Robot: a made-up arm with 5 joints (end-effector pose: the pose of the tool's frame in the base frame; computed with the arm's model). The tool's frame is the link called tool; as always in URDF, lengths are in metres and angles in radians.
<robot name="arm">
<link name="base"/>
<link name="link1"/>
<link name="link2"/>
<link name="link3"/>
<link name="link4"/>
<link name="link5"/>
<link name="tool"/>
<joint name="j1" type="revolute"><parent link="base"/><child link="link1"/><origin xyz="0.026 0.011 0.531" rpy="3.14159 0 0"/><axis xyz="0 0 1"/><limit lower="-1.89" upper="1.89" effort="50" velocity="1.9"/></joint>
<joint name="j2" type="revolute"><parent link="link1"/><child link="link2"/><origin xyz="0.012 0.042 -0.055" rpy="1.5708 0 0"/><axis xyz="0 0 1"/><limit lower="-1.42" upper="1.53" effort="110" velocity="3"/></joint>
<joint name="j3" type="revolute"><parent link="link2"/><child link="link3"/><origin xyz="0.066 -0.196 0.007" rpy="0 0 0"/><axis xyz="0 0 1"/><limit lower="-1.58" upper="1.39" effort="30" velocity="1.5"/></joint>
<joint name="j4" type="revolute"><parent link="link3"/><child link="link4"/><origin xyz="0.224 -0.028 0.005" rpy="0 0 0"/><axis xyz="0 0 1"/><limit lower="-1.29" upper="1.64" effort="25" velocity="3.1"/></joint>
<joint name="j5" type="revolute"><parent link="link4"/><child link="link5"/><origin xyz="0.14 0.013 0.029" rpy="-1.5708 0 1.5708"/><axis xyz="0 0 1"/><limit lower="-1.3" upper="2.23" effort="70" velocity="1.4"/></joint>
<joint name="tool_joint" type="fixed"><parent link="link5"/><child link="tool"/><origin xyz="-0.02 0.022 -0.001" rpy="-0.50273 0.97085 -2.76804"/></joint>
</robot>
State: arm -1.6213 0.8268 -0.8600 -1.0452 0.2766
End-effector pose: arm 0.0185 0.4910 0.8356 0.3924 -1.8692 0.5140
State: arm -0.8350 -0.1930 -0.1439 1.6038 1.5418
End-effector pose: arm 0.2088 0.2403 0.7598 -1.6682 -0.6784 2.3417
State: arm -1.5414 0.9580 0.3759 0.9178 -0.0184
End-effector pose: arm 0.0554 0.2167 0.3199 -1.6486 0.9391 1.9303
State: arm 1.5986 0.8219 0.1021 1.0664 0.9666
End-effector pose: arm 0.0202 -0.3044 0.3737 0.0490 0.9583 0.2142
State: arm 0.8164 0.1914 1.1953 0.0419 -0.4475
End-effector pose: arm 0.1402 -0.1536 0.4106 -0.0711 0.9444 -0.6113
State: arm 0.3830 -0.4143 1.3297 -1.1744 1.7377
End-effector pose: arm 0.3007 -0.0756 0.6728 -2.6621 -0.1423 0.1326
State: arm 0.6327 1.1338 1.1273 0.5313 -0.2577
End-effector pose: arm -0.0190 0.0101 0.3697 0.3904 2.0174 0.3007
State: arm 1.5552 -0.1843 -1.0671 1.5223 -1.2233
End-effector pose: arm 0.0020 -0.2028 0.9486 0.0655 -0.4020 -1.9530
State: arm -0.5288 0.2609 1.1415 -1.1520 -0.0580
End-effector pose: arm 0.3227 0.1564 0.5128 -0.6686 -0.5764 0.5360
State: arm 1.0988 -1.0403 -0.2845 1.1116 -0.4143
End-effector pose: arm 0.0192 -0.0399 0.9925 -0.8384 -0.4808 -1.2299
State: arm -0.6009 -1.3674 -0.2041 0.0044 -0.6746
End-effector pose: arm -0.1077 -0.1178 1.0552 0.6479 -1.9815 -0.0014
